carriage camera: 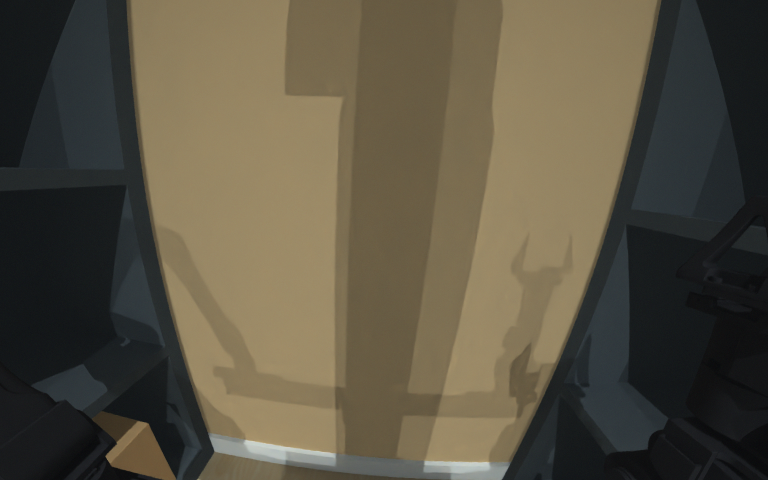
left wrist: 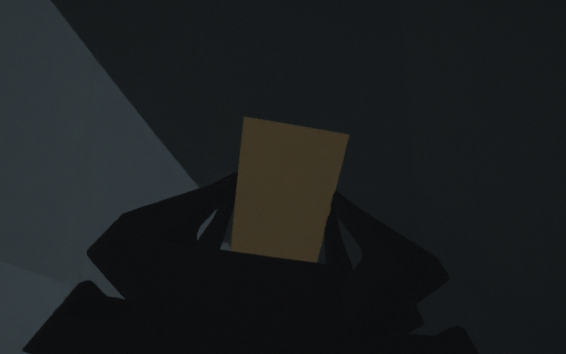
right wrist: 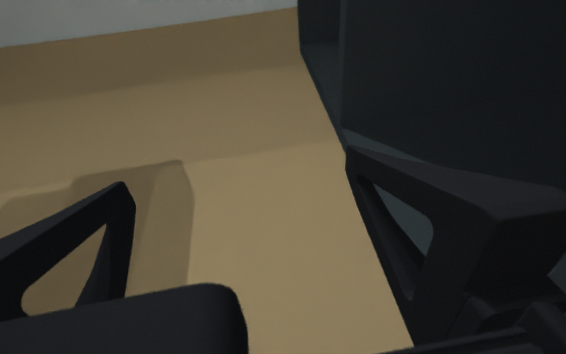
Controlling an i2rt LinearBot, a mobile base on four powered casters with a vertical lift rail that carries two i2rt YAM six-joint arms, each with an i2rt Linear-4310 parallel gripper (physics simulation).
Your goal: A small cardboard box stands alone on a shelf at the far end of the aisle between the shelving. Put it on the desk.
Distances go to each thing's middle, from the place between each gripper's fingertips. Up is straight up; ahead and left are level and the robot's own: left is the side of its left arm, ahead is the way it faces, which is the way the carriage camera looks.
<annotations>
My left hand is right at the small cardboard box (left wrist: 287, 175).
My right gripper is now 115 cm to the right of the small cardboard box, 45 cm above it and 5 cm past it.
</annotations>
